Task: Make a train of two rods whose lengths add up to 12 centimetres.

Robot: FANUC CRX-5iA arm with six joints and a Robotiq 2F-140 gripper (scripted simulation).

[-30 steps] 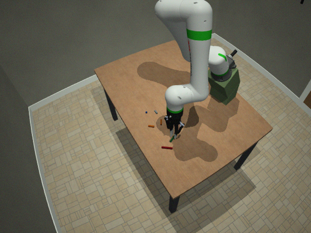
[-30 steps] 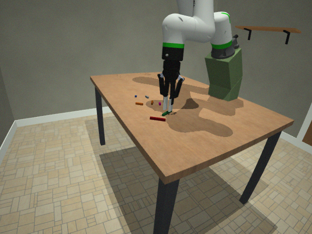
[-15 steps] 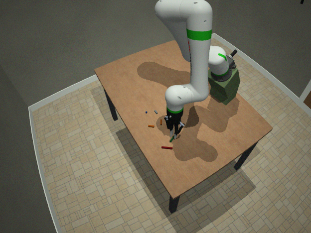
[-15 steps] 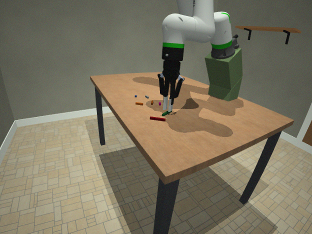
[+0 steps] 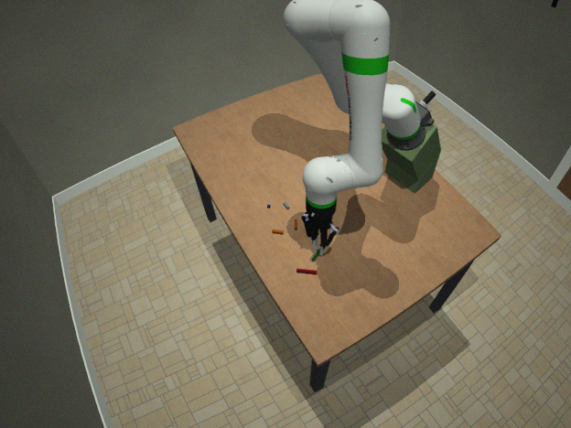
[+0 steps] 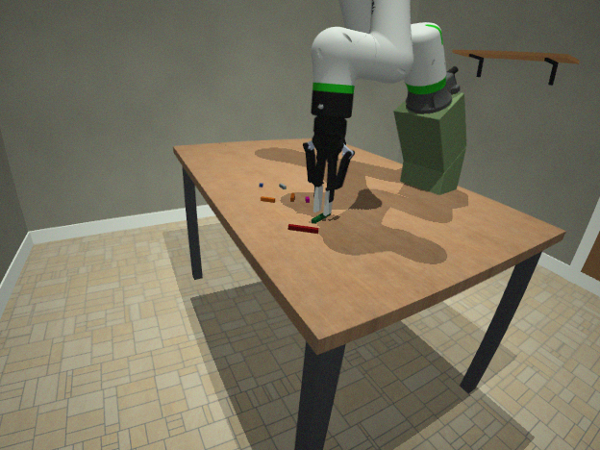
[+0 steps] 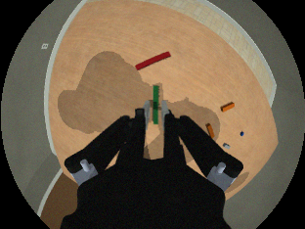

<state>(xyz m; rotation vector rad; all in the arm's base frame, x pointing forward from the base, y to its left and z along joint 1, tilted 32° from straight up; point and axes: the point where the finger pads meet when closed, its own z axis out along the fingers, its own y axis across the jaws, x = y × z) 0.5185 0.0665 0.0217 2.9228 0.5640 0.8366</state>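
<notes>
Now: hand 40 mm above the green rod. The rest, counted from my hand: red rod: 80 mm ahead, 40 mm to the left, 40 mm below; then grey rod: 30 mm behind, 250 mm to the right, 40 mm below; then magenta rod: 30 mm behind, 120 mm to the right, 40 mm below.
</notes>
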